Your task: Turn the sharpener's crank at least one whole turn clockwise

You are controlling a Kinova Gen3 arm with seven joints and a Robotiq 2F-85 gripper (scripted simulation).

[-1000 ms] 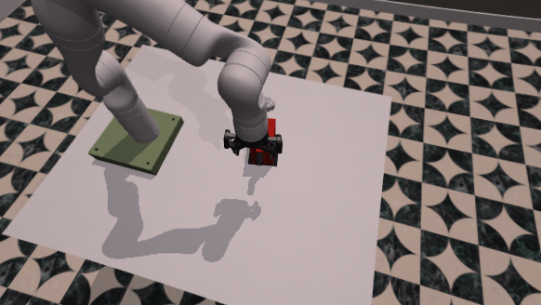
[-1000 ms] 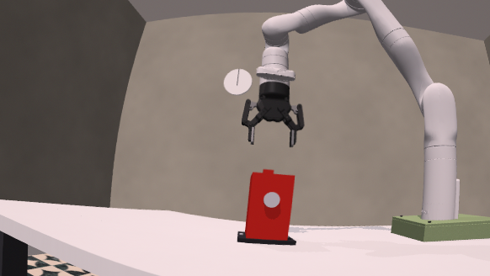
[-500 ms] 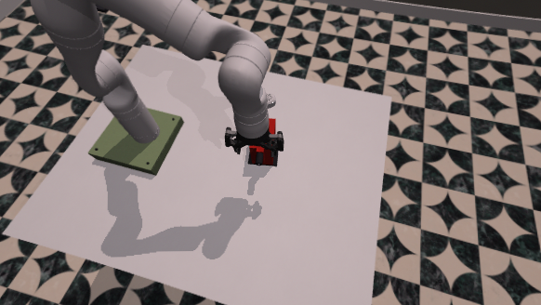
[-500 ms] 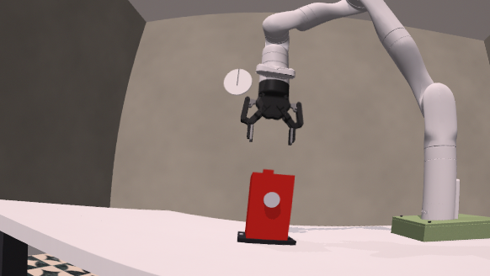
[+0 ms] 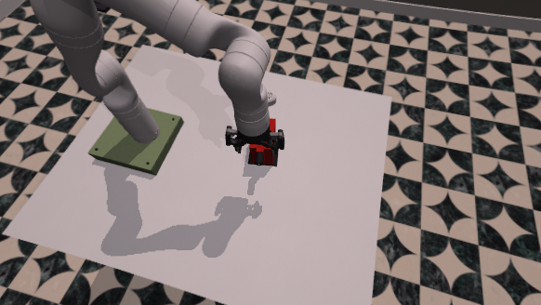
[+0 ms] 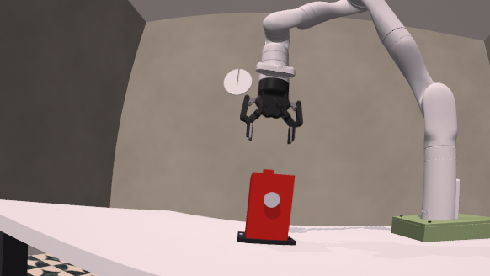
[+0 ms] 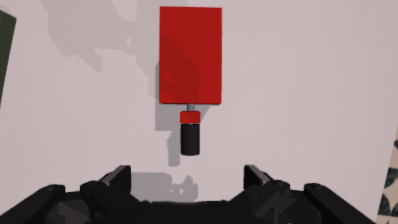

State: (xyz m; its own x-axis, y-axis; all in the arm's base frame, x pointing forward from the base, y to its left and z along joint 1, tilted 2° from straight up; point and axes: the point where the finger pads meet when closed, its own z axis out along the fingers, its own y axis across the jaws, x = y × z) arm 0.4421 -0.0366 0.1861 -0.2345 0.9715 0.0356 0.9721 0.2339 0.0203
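Now: the black crank knob 90 mm below my hand and 20 mm to the left of it.
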